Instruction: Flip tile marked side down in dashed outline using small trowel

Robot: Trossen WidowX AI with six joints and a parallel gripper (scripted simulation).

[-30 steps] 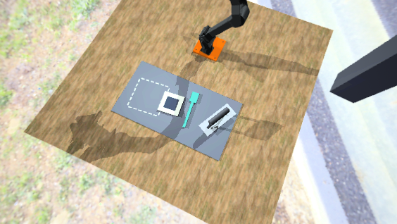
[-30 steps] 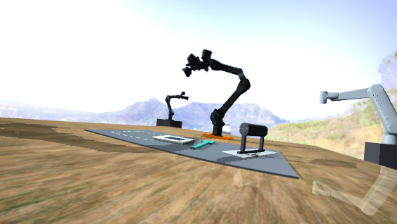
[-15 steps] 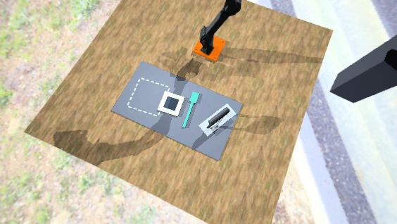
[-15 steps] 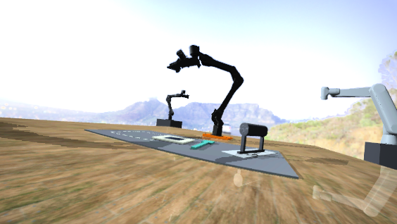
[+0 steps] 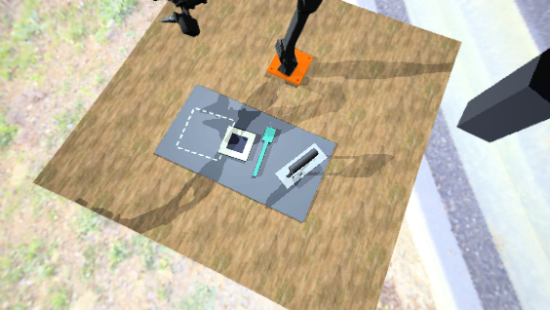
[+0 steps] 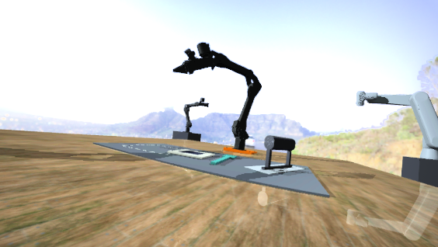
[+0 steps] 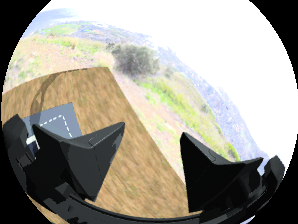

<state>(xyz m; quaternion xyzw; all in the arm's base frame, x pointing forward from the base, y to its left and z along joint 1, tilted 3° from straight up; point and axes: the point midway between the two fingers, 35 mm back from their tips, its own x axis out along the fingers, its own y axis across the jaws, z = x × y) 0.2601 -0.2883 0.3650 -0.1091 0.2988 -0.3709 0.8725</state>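
Right now my gripper tip is 580 mm to the right of the trowel, 340 mm above it and 60 mm short of it. The rest, counted from my gripper tip: grey mat: 400 mm below, 350 mm to the left, 130 mm ahead; then tile: 370 mm below, 310 mm to the left, 130 mm ahead; then teal flat tool: 410 mm to the left, 380 mm below, 90 mm ahead.
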